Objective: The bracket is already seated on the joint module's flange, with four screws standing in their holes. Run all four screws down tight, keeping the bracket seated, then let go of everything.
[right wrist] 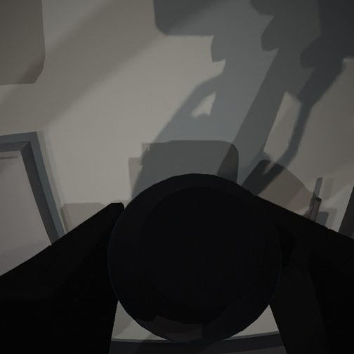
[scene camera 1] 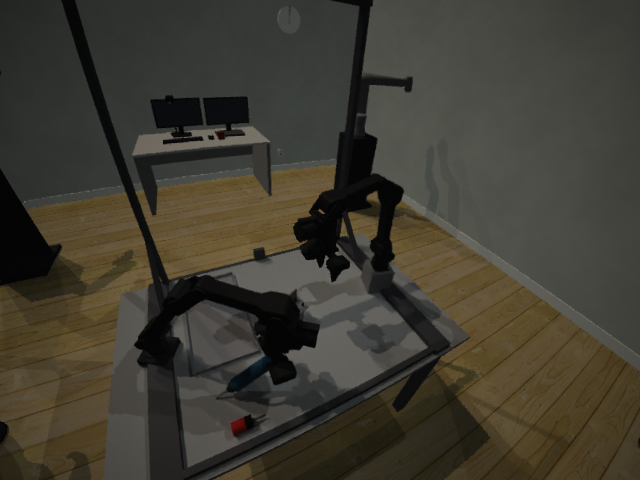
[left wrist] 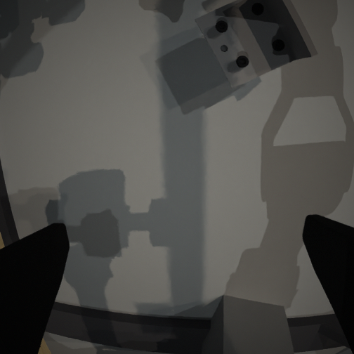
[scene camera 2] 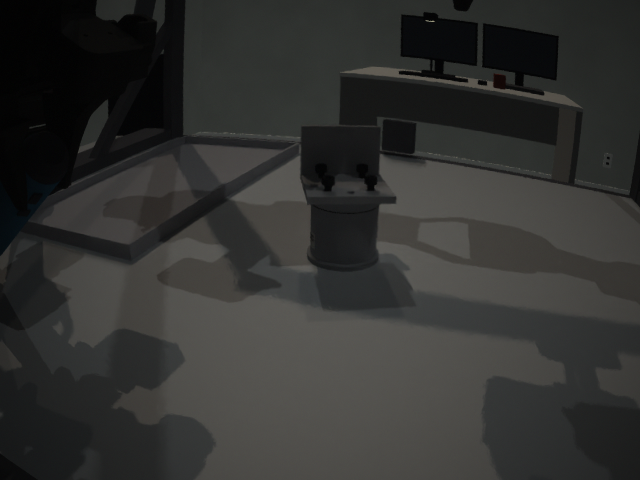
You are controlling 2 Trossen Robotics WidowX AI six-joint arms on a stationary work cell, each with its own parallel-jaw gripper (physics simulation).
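Pixels of known places: left gripper, fingertip midpoint: (scene camera 1: pixel 326 274); right gripper, fingertip midpoint: (scene camera 1: pixel 271 363) (scene camera 2: pixel 42 198); left arm's base, link origin: (scene camera 1: pixel 379 266); right arm's base, link origin: (scene camera 1: pixel 158 349).
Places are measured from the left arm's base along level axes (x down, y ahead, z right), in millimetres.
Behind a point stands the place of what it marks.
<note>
The grey joint module (scene camera 2: pixel 343 235) {z -153, x 82, y 358 mm} stands upright on the table. The L-shaped bracket (scene camera 2: pixel 341 147) {z -108, x 22, y 393 mm} (left wrist: pixel 231 45) sits flat on its top, and several black screws (scene camera 2: pixel 328 182) {z -158, x 38, y 371 mm} (left wrist: pixel 242 61) stand in it with their heads raised above the plate. In scene camera 1 the right arm mostly hides them. My right gripper (scene camera 1: pixel 273 359) {z -360, x 16, y 476 mm} (right wrist: pixel 184 212) is shut on the blue screwdriver (scene camera 1: pixel 250 373) {z -384, x 12, y 536 mm} (scene camera 2: pixel 7 219) {z -384, x 31, y 506 mm} (right wrist: pixel 195 260), which it holds slanted, its tip low toward the front left of the picture, away from the bracket. My left gripper (scene camera 1: pixel 327 271) {z -143, x -122, y 275 mm} (left wrist: pixel 188 233) is open and empty, above the table.
A red screwdriver (scene camera 1: pixel 240 425) {z -495, x 79, y 570 mm} lies near the table's front edge. A shallow tray (scene camera 1: pixel 224 364) {z -297, x 104, y 630 mm} (scene camera 2: pixel 82 242) {z -281, x 106, y 582 mm} (right wrist: pixel 42 185) lies beside the right arm's base. A small dark box (scene camera 1: pixel 258 253) {z 228, x 71, y 514 mm} (scene camera 2: pixel 398 136) {z 229, x 79, y 507 mm} stands at the far table edge. Frame posts rise beside the table.
</note>
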